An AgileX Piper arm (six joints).
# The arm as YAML. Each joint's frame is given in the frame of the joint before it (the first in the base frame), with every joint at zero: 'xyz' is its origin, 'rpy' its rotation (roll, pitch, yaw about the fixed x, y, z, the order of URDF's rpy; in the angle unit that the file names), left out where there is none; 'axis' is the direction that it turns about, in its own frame. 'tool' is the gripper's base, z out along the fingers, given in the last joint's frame.
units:
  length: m
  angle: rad
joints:
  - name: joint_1
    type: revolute
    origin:
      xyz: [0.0, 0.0, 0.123]
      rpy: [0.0, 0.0, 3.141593]
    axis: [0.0, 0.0, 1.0]
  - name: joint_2
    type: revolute
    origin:
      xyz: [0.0, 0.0, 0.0]
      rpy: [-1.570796, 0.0, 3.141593]
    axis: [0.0, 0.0, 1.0]
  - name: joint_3
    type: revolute
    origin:
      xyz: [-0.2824, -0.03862, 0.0]
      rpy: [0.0, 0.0, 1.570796]
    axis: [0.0, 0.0, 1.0]
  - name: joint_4
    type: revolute
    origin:
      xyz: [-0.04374, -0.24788, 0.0]
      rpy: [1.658, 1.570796, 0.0]
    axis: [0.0, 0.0, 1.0]
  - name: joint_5
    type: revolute
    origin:
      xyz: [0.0, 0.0, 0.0]
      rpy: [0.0, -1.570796, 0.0]
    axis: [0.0, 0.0, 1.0]
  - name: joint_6
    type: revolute
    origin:
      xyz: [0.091, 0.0, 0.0]
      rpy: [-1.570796, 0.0, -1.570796]
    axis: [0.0, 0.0, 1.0]
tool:
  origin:
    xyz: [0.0, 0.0, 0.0]
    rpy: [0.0, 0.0, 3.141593]
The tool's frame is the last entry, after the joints.
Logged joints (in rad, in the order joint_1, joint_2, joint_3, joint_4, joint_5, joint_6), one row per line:
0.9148, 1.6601, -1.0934, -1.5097, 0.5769, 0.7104
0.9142, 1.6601, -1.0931, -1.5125, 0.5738, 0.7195
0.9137, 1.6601, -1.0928, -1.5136, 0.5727, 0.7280
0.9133, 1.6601, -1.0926, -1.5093, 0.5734, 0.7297
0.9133, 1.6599, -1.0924, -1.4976, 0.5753, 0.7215
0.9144, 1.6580, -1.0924, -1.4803, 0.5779, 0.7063
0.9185, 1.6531, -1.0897, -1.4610, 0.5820, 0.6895
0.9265, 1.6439, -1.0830, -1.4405, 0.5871, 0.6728
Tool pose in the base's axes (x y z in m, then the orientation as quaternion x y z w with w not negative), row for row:
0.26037, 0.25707, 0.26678, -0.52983, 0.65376, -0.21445, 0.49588
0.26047, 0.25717, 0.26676, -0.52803, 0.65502, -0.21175, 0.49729
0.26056, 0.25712, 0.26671, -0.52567, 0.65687, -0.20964, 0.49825
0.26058, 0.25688, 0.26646, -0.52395, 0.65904, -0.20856, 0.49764
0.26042, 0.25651, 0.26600, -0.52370, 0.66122, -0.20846, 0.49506
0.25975, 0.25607, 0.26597, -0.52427, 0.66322, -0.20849, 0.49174
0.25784, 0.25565, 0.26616, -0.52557, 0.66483, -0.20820, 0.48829
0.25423, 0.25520, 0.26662, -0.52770, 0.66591, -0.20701, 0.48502
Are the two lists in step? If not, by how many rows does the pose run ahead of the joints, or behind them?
They are in step.
